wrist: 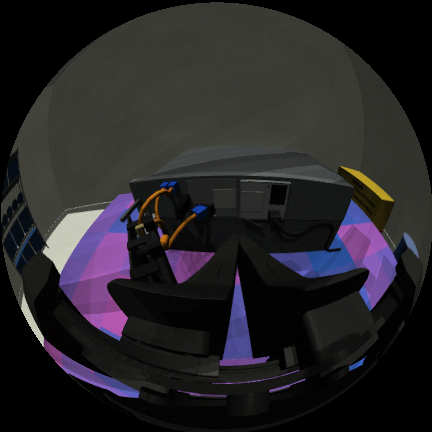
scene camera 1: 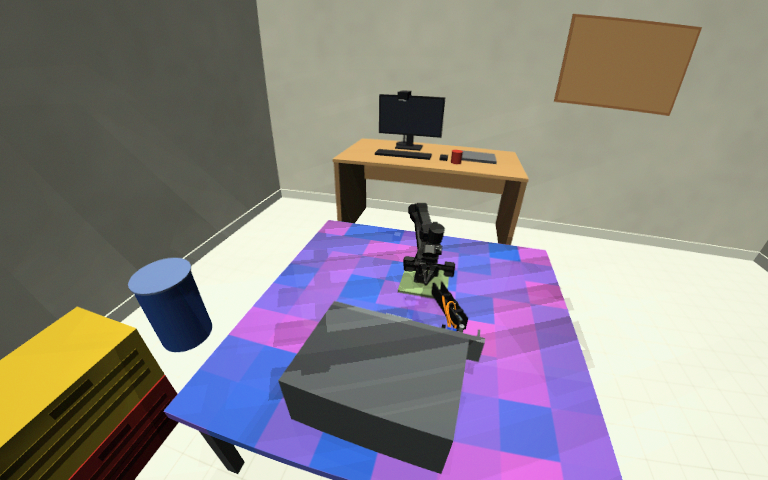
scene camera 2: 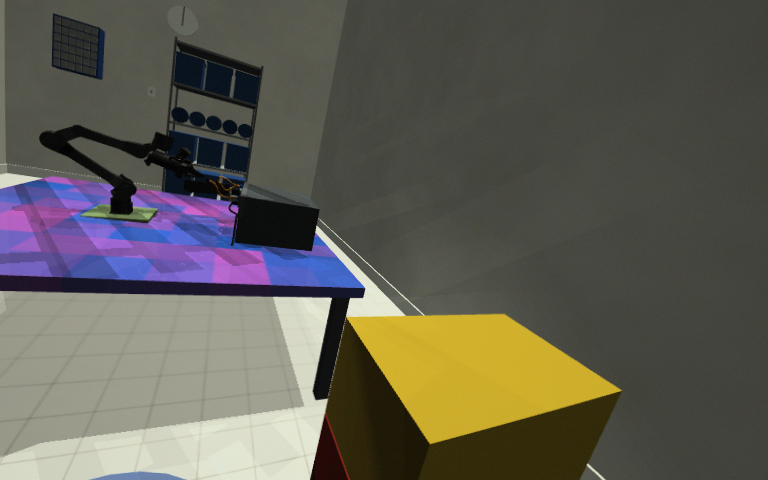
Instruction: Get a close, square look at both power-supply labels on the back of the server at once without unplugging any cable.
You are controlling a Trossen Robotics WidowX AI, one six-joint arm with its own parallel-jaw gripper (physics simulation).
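Places are measured from the arm's base along level axes (x right, y ahead, z up), in centimetres.
Pixels of known places: gripper, fingertip midpoint: (wrist: pixel 235 239) (scene camera 1: pixel 425 284) (scene camera 2: pixel 204 176); arm's base, origin of the base link: (scene camera 1: pixel 421 278) (scene camera 2: pixel 121 212).
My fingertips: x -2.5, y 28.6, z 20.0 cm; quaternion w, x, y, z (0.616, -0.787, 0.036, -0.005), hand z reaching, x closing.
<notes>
Ahead of a thing's pixels: the offset from my fingertips to its top centre.
The dark grey server (scene camera 1: pixel 379 367) (scene camera 2: pixel 276 223) (wrist: pixel 245 164) lies on the table. In the wrist view its back panel faces the camera, seen slightly from above. Two plain grey rectangles near its middle, a left one @[dx +0.1, dy +16.3, dz -4.0 cm] (wrist: pixel 224 198) and a right one @[dx +4.7, dy +14.8, dz -4.0 cm] (wrist: pixel 253 202), look like the power-supply labels; both are small and shaded, and I can read no text. Orange cables (wrist: pixel 181 230) with blue plugs @[dx -4.4, dy +16.5, dz -7.6 cm] (wrist: pixel 200 211) are at the left, and a black cord (wrist: pixel 307 234) runs at the right. My gripper (scene camera 1: pixel 425 281) (scene camera 2: pixel 201 174) (wrist: pixel 235 240) is shut and empty, apart from the back panel.
A jointed black cable arm (wrist: pixel 145 247) stands out from the server's left back in the wrist view, near my left finger. The patterned table (scene camera 1: pixel 523 427) (scene camera 2: pixel 186 285) bears my arm's green base plate (scene camera 1: pixel 410 285) (scene camera 2: pixel 146 215). A yellow box (scene camera 1: pixel 67 362) (scene camera 2: pixel 475 362) (wrist: pixel 377 200) stands beyond the table.
</notes>
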